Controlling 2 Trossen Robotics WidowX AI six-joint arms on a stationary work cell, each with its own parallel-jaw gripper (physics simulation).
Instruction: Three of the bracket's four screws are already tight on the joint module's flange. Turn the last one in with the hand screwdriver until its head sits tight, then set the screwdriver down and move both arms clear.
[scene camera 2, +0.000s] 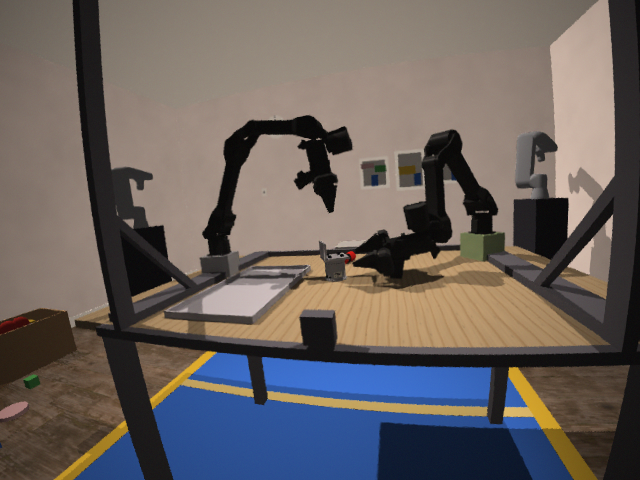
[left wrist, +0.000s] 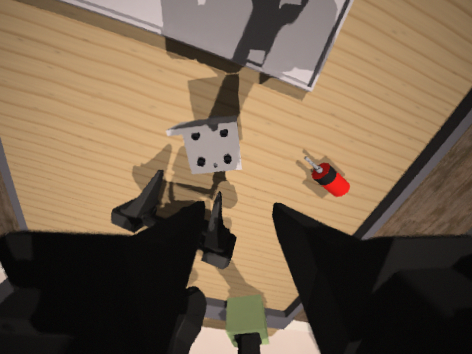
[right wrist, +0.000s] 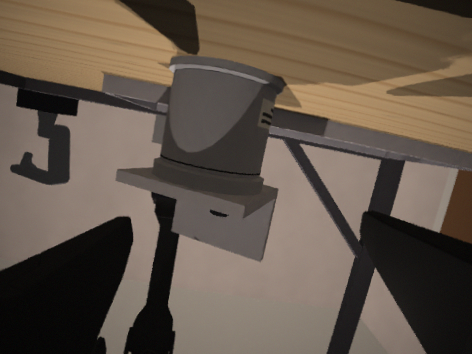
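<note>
The grey joint module stands upright on the table, with the L-shaped bracket on its flange. Four dark screw heads show on the bracket in the left wrist view; which one is loose I cannot tell. The red and black screwdriver lies on the table, to the right of the module in the left wrist view. My left gripper is part open and empty, high above the table. My right gripper is wide open and empty, low beside the module, its fingertips apart from it.
A shallow grey tray lies left of the module in the scene view. The green base block carries my right arm. A black block sits on the table's front edge. Dark frame posts and braces bound the table.
</note>
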